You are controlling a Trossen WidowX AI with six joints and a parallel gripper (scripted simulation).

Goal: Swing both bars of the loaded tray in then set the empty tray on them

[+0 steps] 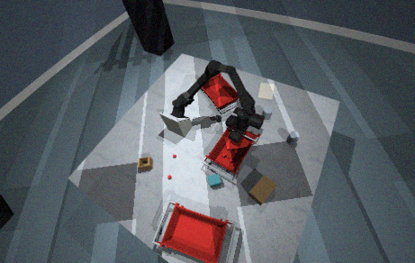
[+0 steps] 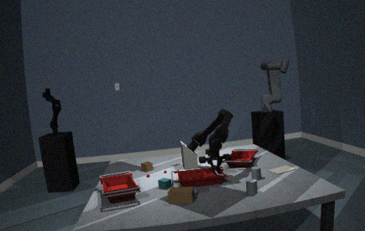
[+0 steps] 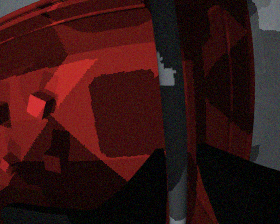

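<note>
Right now the teal block is 310 mm to the right of my gripper tip and 30 mm below it. From my gripper tip the other things lie so: pale sheet 10 mm behind, 430 mm to the left, 50 mm below; flat tan box 240 mm ahead, 230 mm to the right, 20 mm below; red plastic tray 290 mm behind, 250 mm to the left, 10 mm below.
</note>
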